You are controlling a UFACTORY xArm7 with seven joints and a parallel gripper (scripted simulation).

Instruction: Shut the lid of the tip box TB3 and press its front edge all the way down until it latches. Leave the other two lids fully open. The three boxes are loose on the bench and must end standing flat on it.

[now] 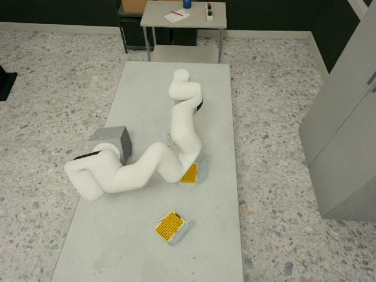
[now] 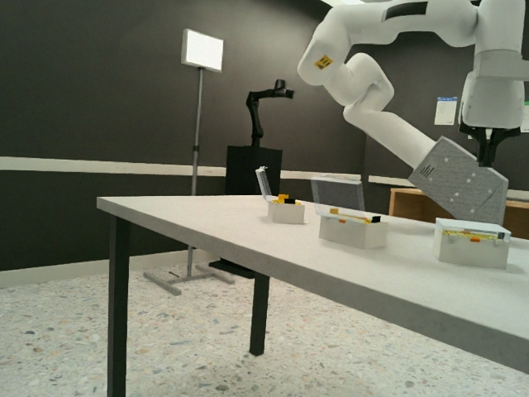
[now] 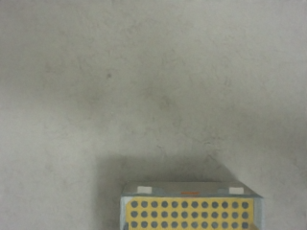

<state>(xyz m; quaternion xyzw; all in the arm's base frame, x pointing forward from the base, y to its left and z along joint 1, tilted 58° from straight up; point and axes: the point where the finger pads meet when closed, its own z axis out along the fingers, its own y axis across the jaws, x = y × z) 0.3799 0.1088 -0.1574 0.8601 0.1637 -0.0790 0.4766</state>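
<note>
Right now the clear lid is 15 cm below my hand, 4 cm behind it and 1 cm to the right of it. The rest, counted from my hand: small label (24 cm to the right, 20 cm below, 6 cm behind).
</note>
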